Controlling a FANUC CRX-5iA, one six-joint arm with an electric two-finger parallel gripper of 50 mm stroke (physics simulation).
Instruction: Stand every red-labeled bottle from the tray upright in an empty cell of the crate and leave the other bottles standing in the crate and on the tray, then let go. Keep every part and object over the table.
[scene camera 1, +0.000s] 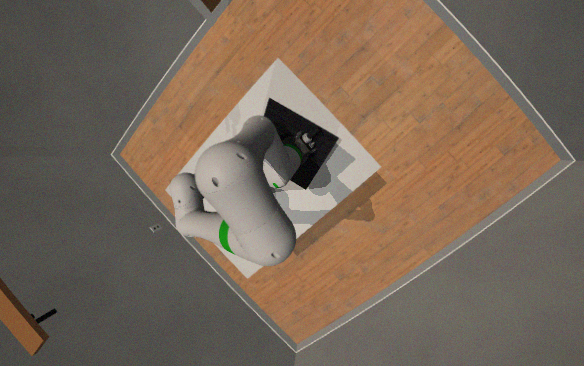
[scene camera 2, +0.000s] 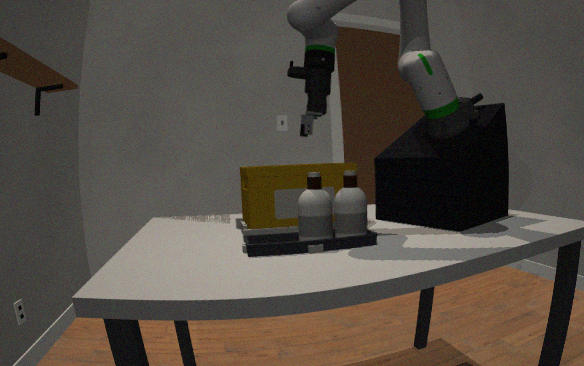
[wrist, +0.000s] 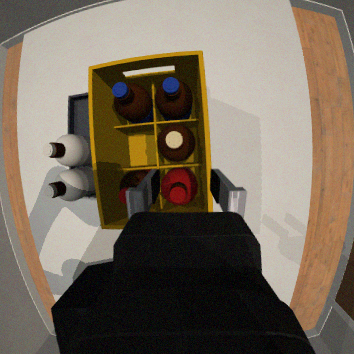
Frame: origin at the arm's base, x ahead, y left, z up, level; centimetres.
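Seen in the pictures: gripper, fingertip midpoint: (scene camera 2: 305, 135) (wrist: 184, 179); arm's base at its link origin: (scene camera 1: 294, 150) (scene camera 2: 449, 128).
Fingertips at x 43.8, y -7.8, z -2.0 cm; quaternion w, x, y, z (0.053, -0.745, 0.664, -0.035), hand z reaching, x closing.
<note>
Offsets run from my fingertips to a thing's top centre. "spot": to the spot under its first point. Level surfaces: height alone.
The yellow crate @[dx +3.8, dy +6.2, dz -8.1 cm] (scene camera 2: 260, 200) (wrist: 107, 175) holds two blue-capped bottles @[dx +12.0, dy +12.0, dz -9.3 cm] (wrist: 132, 102) @[dx +13.1, dy +3.7, dz -9.3 cm] (wrist: 173, 97), a cream-capped brown bottle @[dx +4.6, dy +2.3, dz -9.3 cm] (wrist: 176, 142), a dark bottle with a red cap @[spot: dx -5.3, dy +9.5, dz -9.3 cm] (wrist: 123, 195) and a red bottle @[dx -3.9, dy +0.7, dz -9.3 cm] (wrist: 180, 181) that seems upright. The cell beside the cream-capped bottle is empty. Two white bottles @[dx +1.1, dy +25.9, dz -9.6 cm] (scene camera 2: 315, 205) @[dx -6.9, dy +25.6, dz -9.6 cm] (scene camera 2: 350, 200) (wrist: 74, 149) (wrist: 75, 184) with grey labels stand on the dark tray @[dx +2.5, dy +26.8, dz -23.0 cm] (scene camera 2: 280, 246) (wrist: 78, 117). My gripper (scene camera 2: 305, 132) (wrist: 184, 179) is open and empty, high above the crate; its left finger partly hides the dark red-capped bottle. The arm hides the crate in scene camera 1.
A large black pedestal (scene camera 1: 282, 112) (scene camera 2: 425, 195) carries the arm's base at the right of the table @[dz -25.6 cm] (scene camera 1: 272, 75) (scene camera 2: 180, 275) (wrist: 235, 60) in scene camera 2. The tray lies against the crate's side. The crate's walls and dividers surround the cells.
</note>
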